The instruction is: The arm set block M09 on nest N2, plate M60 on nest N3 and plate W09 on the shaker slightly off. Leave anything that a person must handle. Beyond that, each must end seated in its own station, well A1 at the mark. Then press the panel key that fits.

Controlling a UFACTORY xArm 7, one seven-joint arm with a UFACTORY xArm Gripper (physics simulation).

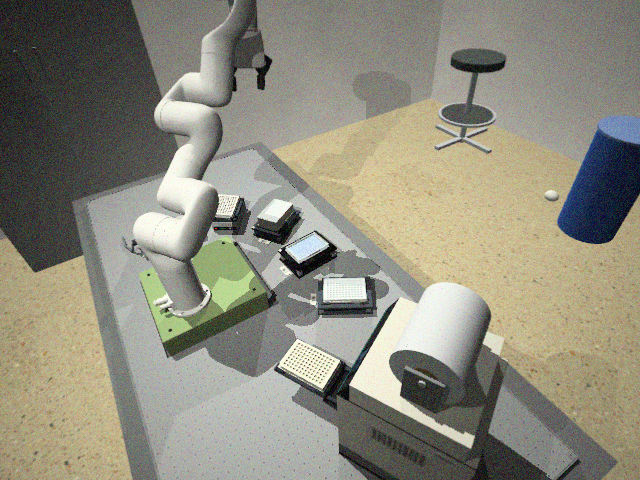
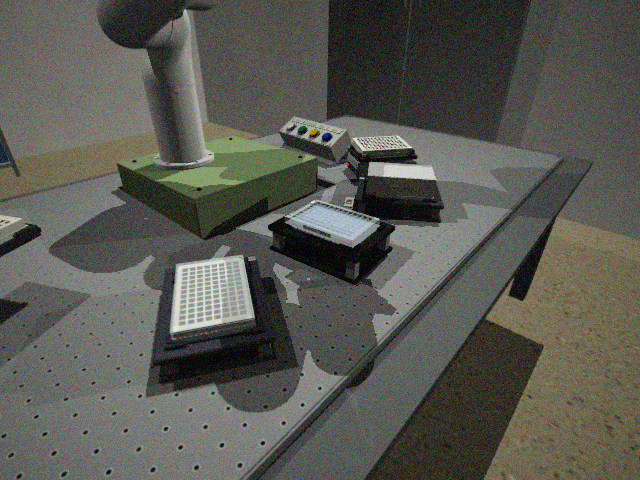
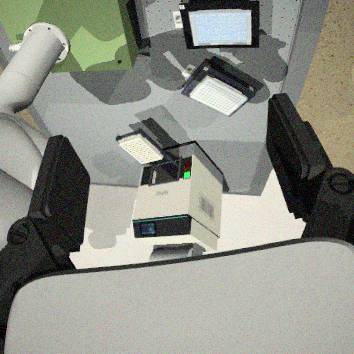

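My gripper (image 1: 248, 85) (image 3: 169, 136) is open and empty, high above the table. A tall grey-white block (image 1: 276, 210) (image 2: 402, 183) sits on a dark nest (image 2: 403, 210). A blue-topped plate (image 1: 308, 246) (image 2: 331, 222) (image 3: 220, 27) lies on the middle dark nest (image 2: 279, 228). A white welled plate (image 1: 345, 289) (image 2: 212, 294) (image 3: 218, 95) lies on another dark nest (image 2: 217, 356) and looks a little off-centre. A cream plate (image 1: 227, 206) (image 2: 382, 145) tops the shaker (image 2: 353, 166), which shows a red light. Labels, A1 marks and exact seating are too small to tell.
A panel (image 2: 314, 144) has white, green, yellow and blue keys. A cream plate (image 1: 310, 364) (image 3: 141, 147) lies on the tray of a boxy instrument (image 1: 413, 413) (image 3: 162, 200) with a green light. The arm stands on a green base (image 1: 227, 268) (image 2: 232, 170).
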